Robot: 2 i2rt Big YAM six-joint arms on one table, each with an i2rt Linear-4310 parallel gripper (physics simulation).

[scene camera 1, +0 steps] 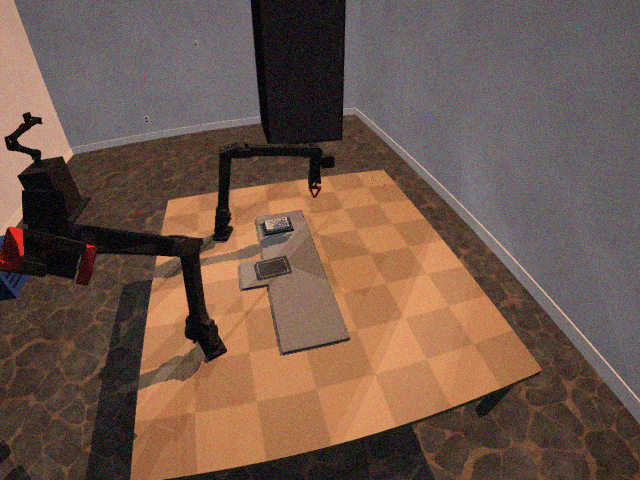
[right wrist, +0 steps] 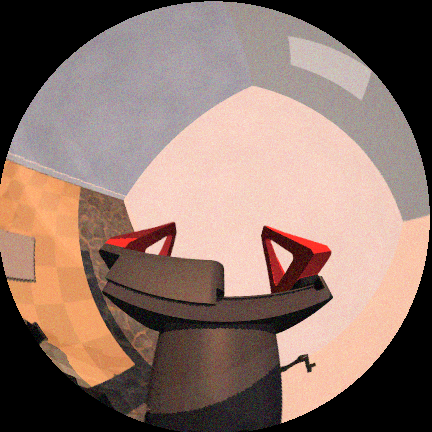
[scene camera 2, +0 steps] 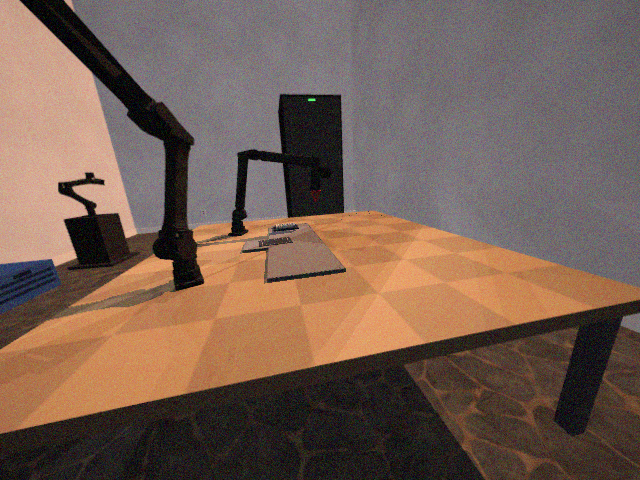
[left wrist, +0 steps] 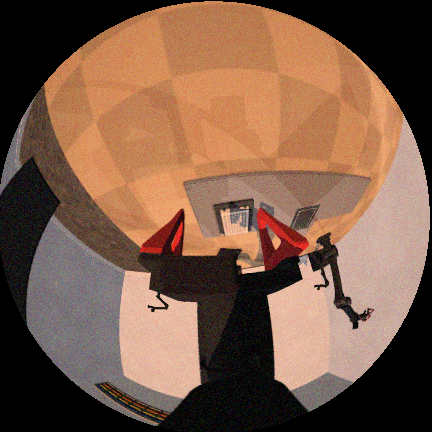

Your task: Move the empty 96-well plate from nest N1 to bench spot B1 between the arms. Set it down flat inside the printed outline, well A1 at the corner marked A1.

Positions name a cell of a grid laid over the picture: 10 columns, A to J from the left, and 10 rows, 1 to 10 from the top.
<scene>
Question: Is my left gripper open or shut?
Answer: Open.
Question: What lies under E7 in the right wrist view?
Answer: My right gripper.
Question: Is my right gripper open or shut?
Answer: Open.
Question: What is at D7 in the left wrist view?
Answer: My left gripper.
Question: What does my left gripper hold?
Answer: Nothing.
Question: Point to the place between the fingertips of my right gripper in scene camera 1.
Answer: A6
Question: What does my right gripper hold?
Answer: Nothing.
</scene>
